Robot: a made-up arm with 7 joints.
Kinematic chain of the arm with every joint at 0, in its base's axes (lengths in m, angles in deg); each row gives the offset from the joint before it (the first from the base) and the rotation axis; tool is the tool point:
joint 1: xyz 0 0 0.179 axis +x
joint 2: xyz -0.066 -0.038 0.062 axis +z
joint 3: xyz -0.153 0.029 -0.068 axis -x
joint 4: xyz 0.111 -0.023 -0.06 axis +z
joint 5: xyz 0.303 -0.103 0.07 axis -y
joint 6: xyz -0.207 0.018 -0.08 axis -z
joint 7: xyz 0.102 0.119 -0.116 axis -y
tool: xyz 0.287 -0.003 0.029
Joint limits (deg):
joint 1: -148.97..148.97
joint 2: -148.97..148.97
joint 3: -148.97..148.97
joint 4: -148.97..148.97
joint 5: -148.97..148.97
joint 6: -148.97..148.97
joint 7: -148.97..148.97
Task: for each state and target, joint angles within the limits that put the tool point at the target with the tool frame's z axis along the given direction. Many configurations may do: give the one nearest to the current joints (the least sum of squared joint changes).
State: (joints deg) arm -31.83 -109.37 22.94 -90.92 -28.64 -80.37 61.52
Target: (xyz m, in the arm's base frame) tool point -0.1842 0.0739 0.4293 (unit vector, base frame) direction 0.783 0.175 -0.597
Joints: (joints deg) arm -61.89 -77.72 40.84 -93.87 15.08 -39.69 48.56
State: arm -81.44 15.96 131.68 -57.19 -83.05 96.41 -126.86
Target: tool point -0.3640 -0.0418 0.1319 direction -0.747 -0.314 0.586
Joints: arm -63.49 49.64 93.95 -60.72 -108.36 88.50 -120.78
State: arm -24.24 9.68 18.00 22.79 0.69 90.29 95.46
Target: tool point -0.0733 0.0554 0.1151 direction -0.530 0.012 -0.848
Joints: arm -4.28 19.65 9.37 8.88 8.53 40.87 136.34
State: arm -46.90 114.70 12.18 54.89 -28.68 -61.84 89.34
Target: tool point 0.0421 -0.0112 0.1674 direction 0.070 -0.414 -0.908
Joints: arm -55.52 102.94 -54.24 49.51 -7.68 -74.63 112.77
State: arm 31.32 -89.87 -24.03 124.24 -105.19 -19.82 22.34
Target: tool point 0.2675 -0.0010 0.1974 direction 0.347 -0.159 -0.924
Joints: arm 23.68 -125.23 10.97 82.32 -142.60 -32.92 13.15
